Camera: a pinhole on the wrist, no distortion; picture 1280 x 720 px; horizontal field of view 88.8 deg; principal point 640.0 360.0 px. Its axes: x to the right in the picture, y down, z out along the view. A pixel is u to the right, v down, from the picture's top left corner.
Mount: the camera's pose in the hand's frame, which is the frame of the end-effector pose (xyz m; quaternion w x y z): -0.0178 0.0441 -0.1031 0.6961 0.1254 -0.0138 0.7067
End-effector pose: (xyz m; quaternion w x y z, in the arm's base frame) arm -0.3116 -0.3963 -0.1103 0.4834 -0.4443 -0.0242 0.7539
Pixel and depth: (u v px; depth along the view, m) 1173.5 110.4 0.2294
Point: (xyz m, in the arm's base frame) -0.5561 -0.3603 -0.1790
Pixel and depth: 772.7 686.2 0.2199
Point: -0.4226 -0.4338 0.0112
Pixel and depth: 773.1 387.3 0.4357
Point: -0.5837 -0.2626 0.0516
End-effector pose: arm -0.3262 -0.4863 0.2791 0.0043 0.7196 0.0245 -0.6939
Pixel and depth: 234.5 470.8 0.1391
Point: -0.3479 -0.4194 0.2995
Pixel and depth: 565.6 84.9 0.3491
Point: -0.5261 -0.4311 0.0909
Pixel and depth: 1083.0 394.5 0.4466
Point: -0.7065 -0.7544 0.2279
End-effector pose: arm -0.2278 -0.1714 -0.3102 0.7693 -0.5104 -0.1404 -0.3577
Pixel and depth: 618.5 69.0 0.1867
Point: -0.1492 -0.1523 -0.2307
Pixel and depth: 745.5 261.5 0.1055
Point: -0.1892 -0.1683 -0.3297
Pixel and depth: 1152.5 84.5 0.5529
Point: 0.3113 0.2151 -0.1770
